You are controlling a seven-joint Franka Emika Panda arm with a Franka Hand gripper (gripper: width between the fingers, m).
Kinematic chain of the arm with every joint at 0, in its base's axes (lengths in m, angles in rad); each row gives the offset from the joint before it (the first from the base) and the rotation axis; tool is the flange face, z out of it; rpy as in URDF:
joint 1: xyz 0 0 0.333 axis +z
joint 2: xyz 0 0 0 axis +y
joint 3: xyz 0 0 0.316 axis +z
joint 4: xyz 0.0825 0 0 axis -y
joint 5: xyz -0.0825 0 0.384 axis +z
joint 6: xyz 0 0 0 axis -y
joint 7: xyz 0.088 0 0 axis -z
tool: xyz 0 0 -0.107 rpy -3.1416 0 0
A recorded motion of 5 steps. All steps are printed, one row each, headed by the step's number.
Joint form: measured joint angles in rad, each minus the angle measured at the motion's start. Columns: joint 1, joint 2, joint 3, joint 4, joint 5, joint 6, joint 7.
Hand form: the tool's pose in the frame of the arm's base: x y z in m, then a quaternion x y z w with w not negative. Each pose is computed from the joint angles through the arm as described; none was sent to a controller.
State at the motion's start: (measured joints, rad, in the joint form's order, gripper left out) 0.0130 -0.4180 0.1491 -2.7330 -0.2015 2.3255 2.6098
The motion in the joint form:
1: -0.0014 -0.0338 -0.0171 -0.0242 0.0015 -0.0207 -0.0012
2: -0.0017 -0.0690 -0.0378 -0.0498 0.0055 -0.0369 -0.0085
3: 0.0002 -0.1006 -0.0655 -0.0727 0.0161 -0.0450 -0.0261
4: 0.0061 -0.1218 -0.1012 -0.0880 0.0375 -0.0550 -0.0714
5: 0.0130 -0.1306 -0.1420 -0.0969 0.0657 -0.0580 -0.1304
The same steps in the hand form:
1: 0.3621 0.0444 0.3494 0.38652 -0.91655 0.09970 0.02435
2: 0.3530 0.0353 0.3500 0.37826 -0.92034 0.09554 0.02759
3: 0.3454 0.0261 0.3508 0.37185 -0.92385 0.08682 0.02632
4: 0.3400 0.0168 0.3508 0.37441 -0.92424 0.07022 0.02602
5: 0.3371 0.0074 0.3497 0.38064 -0.92314 0.04878 0.02323

